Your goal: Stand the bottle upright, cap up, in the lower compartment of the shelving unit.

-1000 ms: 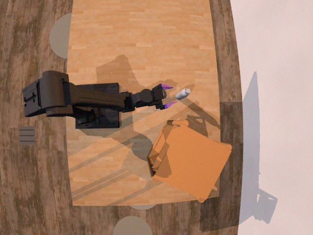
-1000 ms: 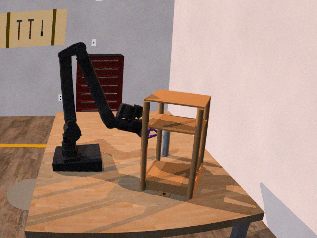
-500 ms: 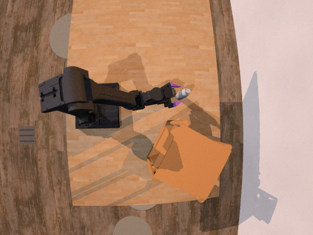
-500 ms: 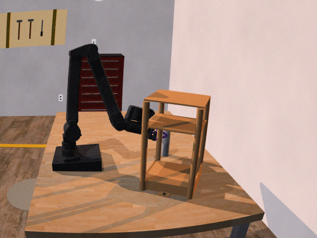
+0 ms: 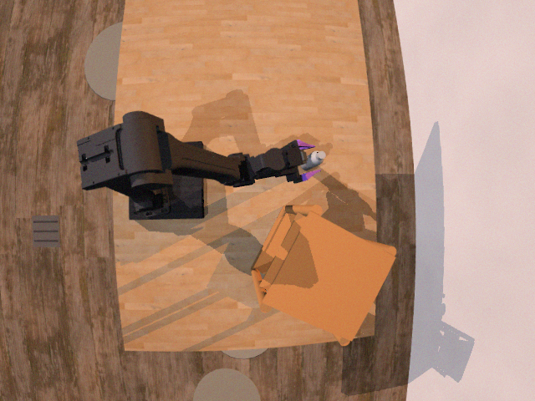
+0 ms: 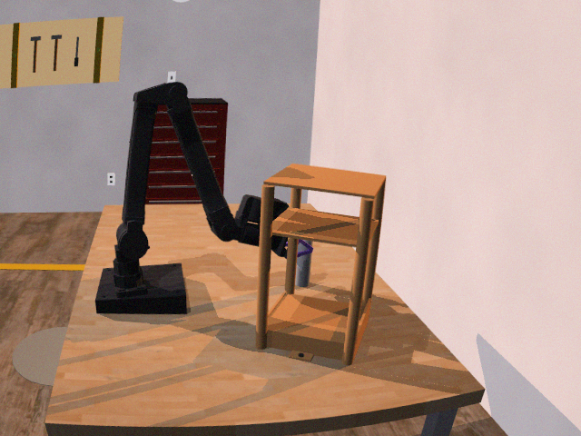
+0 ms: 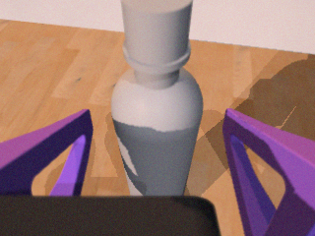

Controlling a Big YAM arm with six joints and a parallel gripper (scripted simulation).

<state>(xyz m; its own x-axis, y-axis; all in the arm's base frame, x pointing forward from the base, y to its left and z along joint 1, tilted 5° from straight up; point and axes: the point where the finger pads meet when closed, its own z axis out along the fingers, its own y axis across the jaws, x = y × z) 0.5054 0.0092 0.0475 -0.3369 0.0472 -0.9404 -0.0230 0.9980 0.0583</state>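
The grey bottle is right at my hand. The rest, counted from my hand: shelving unit: 9 cm behind, 28 cm to the right, 7 cm above.
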